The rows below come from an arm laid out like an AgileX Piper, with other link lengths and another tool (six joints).
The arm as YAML. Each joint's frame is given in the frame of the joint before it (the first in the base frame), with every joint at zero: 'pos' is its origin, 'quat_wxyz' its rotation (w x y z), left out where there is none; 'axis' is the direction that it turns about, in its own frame. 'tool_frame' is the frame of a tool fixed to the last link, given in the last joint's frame.
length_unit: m
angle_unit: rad
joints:
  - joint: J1
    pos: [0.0, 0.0, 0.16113]
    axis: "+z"
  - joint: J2
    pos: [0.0, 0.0, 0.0]
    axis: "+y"
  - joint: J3
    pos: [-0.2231, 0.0, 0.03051]
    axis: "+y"
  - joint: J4
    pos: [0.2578, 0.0, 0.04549]
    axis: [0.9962, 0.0, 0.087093]
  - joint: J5
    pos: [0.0, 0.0, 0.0]
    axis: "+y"
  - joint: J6
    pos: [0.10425, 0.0, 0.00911]
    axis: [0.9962, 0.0, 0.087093]
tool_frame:
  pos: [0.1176, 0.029, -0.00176]
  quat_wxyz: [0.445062, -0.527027, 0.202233, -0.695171]
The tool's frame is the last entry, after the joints.
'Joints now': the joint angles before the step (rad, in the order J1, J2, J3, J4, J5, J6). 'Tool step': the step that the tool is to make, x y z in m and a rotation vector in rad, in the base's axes. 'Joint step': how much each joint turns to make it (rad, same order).
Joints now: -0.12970 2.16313 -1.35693 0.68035 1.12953 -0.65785
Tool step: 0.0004 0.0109 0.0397 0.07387 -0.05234 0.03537
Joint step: -0.00014 -0.08245 0.00011 0.05417 0.08095 -0.03604
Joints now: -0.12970 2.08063 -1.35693 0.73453 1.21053 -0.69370
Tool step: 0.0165 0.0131 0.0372 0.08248 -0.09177 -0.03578
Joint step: -0.00009 -0.06641 -0.00541 0.10581 0.01059 -0.02414
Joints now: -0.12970 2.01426 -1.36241 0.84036 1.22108 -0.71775
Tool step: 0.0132 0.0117 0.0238 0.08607 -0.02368 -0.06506
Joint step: 0.00003 -0.02335 -0.00013 0.10422 -0.00001 0.01518
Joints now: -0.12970 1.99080 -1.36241 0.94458 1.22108 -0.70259
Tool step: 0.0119 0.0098 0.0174 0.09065 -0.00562 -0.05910
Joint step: 0.00000 -0.00018 0.00007 0.10541 0.00005 0.00789
